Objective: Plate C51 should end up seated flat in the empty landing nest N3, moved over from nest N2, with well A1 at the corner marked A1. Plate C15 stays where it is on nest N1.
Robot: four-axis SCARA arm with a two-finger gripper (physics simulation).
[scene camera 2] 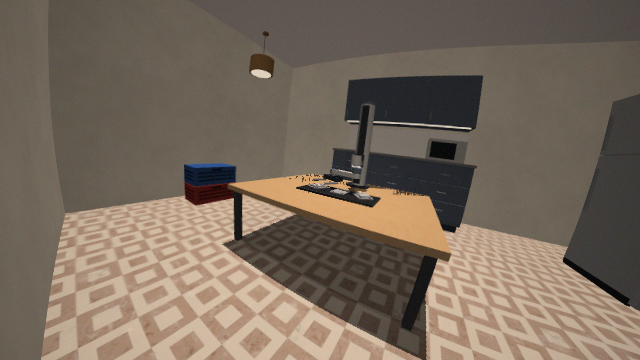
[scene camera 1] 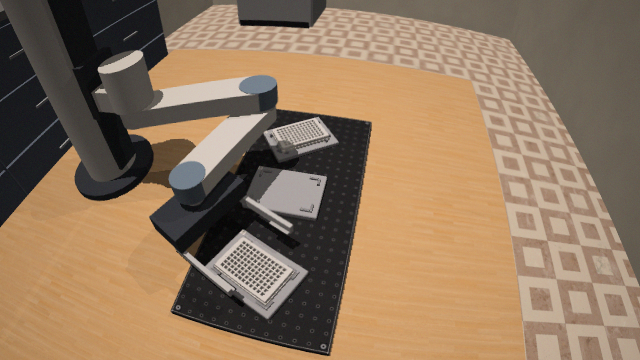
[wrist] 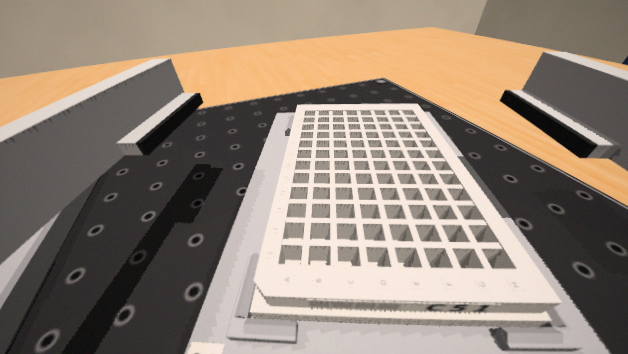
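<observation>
Plate C51 [scene camera 1: 254, 269] [wrist: 380, 200], white with square wells, sits on grey nest N2 [scene camera 1: 269, 311] [wrist: 259, 200]. In the wrist view its C51 label faces me and its row-A, column-1 corner is near left, by a partly cut-off nest label. My gripper [scene camera 1: 262, 260] [wrist: 347, 77] is open and empty, its fingers wide apart on either side of C51 and above it, not touching it. Empty nest N3 [scene camera 1: 292, 192] [scene camera 2: 340, 192] lies in the middle with raised corner guides; arm shadow covers its left part. Plate C15 [scene camera 1: 302, 132] sits on nest N1 [scene camera 1: 312, 148] at the far end.
The nests stand on a black perforated board [scene camera 1: 345, 200] [wrist: 195, 260] on the wooden table [scene camera 1: 425, 200] [scene camera 2: 400, 220]. The arm's column [scene camera 1: 65, 100] [scene camera 2: 366, 140] rises at the left in scene camera 1. The forearm [scene camera 1: 230, 142] passes beside N1 and N3.
</observation>
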